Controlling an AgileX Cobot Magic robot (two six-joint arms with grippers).
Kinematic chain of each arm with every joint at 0, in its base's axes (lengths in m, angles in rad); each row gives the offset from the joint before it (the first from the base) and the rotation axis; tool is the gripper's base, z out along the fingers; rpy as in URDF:
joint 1: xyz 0 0 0.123 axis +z
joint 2: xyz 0 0 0 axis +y
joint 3: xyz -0.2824 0 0.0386 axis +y
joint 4: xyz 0.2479 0 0.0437 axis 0.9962 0 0.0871
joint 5: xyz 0 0 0 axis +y
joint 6: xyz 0.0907 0 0.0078 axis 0.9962 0 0.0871
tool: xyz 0 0 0 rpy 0 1.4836 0
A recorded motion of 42 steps. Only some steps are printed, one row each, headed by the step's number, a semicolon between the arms.
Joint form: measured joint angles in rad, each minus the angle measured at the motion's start. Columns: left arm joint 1, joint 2, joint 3, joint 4, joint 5, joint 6; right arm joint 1, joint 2, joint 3, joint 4, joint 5, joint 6.
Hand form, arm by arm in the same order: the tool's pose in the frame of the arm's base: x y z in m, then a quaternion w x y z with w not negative. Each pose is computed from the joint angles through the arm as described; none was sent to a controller.
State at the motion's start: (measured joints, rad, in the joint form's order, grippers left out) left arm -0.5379 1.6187 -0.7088 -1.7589 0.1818 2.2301; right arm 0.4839 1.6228 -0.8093 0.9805 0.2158 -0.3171
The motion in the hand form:
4: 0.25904 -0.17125 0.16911 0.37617 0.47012 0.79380 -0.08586; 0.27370 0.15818 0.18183 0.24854 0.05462 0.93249 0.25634
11: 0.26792 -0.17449 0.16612 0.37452 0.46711 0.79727 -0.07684; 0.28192 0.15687 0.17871 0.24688 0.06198 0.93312 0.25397
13: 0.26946 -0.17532 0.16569 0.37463 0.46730 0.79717 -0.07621; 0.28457 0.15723 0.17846 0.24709 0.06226 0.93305 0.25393
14: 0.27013 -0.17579 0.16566 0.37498 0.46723 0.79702 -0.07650; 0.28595 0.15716 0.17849 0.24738 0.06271 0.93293 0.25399
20: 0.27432 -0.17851 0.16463 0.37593 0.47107 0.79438 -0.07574; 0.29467 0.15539 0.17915 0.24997 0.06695 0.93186 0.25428
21: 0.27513 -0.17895 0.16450 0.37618 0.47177 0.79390 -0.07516; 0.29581 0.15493 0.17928 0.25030 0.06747 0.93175 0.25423
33: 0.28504 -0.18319 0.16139 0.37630 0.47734 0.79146 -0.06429; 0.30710 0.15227 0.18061 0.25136 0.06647 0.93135 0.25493
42: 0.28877 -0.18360 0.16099 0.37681 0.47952 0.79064 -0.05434; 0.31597 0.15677 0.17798 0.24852 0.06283 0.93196 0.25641
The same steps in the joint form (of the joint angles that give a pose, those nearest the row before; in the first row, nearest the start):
4: 0.0000 0.0286 -0.0300 -0.0020 -0.0221 0.0001; -0.0114 0.0136 -0.0014 0.0037 -0.0006 -0.0002
11: -0.0001 0.0633 -0.0633 -0.0051 -0.0423 0.0017; -0.0276 0.0417 -0.0243 0.0054 0.0031 -0.0015
13: -0.0002 0.0695 -0.0696 -0.0068 -0.0433 0.0043; -0.0306 0.0499 -0.0340 0.0037 0.0052 -0.0015
14: -0.0002 0.0720 -0.0726 -0.0084 -0.0428 0.0056; -0.0329 0.0535 -0.0387 0.0031 0.0065 -0.0016
20: -0.0002 0.0893 -0.0908 -0.0097 -0.0407 0.0161; -0.0509 0.0728 -0.0668 -0.0011 0.0151 -0.0024
21: -0.0003 0.0923 -0.0942 -0.0097 -0.0411 0.0181; -0.0539 0.0750 -0.0703 -0.0022 0.0167 -0.0026
33: -0.0001 0.1305 -0.1341 -0.0054 -0.0571 0.0330; -0.0792 0.0997 -0.1103 -0.0161 0.0402 -0.0069
42: 0.0000 0.1406 -0.1476 -0.0008 -0.0741 0.0399; -0.0793 0.1360 -0.1496 -0.0201 0.0504 -0.0071

